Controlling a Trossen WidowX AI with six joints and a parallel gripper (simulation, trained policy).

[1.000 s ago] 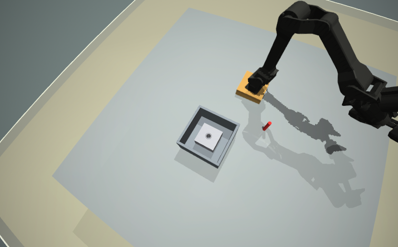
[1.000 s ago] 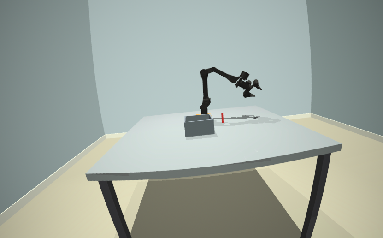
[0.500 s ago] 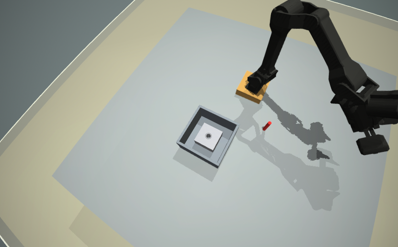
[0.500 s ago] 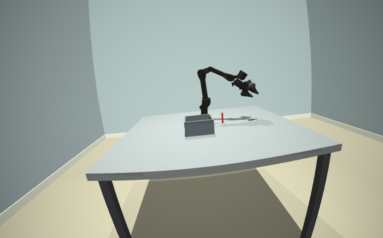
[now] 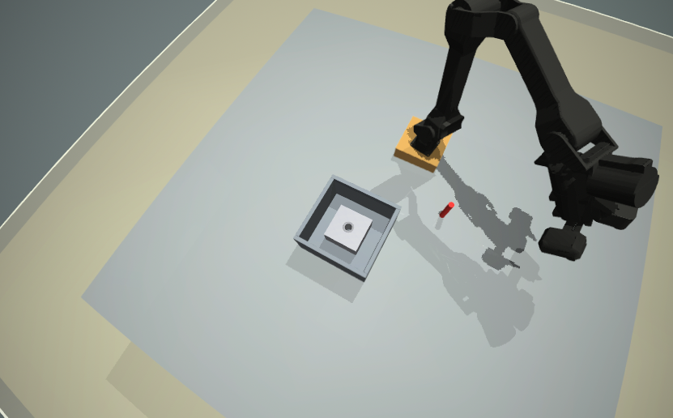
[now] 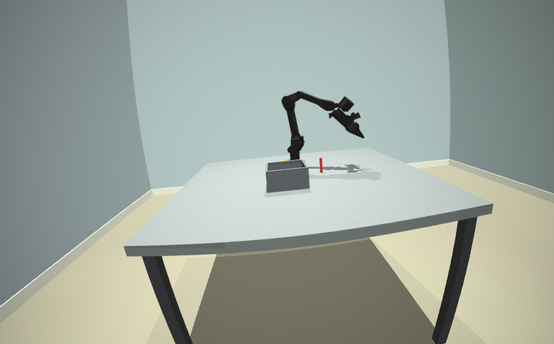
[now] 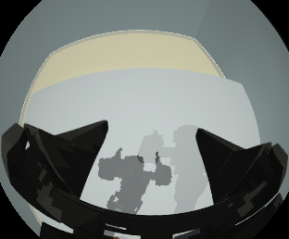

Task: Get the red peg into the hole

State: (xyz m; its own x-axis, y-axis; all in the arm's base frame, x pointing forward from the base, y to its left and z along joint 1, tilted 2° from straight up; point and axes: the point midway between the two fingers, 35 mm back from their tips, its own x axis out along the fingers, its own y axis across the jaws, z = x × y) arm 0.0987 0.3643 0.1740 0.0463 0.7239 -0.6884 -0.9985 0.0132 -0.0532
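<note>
My gripper tip is now 4 cm short of the red peg, 24 cm to the left of it and 14 cm above it. From my gripper tip the other things lie so: grey box (24 cm ahead, 41 cm to the right, 15 cm below); then plate (24 cm ahead, 41 cm to the right, 13 cm below).
</note>
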